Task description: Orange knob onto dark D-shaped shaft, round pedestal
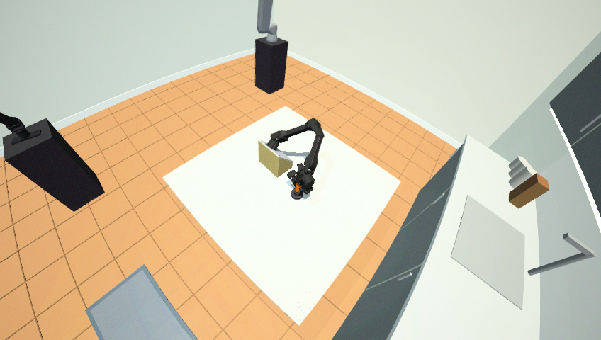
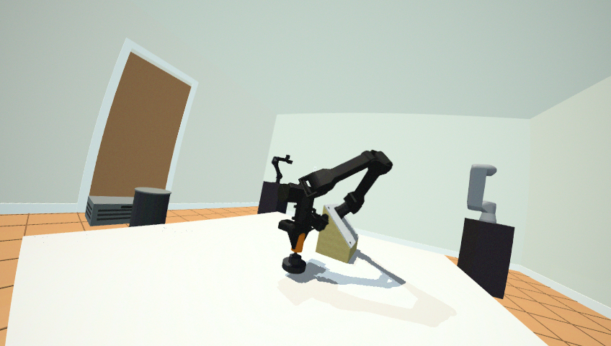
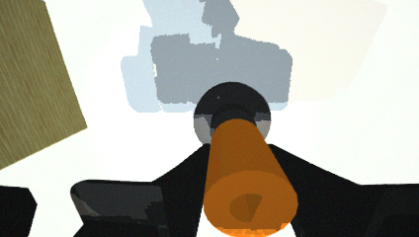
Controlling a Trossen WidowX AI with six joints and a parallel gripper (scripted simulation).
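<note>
Now: the orange knob 20 mm above my gripper tip. From my gripper tip the other things lie so: dark round pedestal: 40 mm below.
</note>
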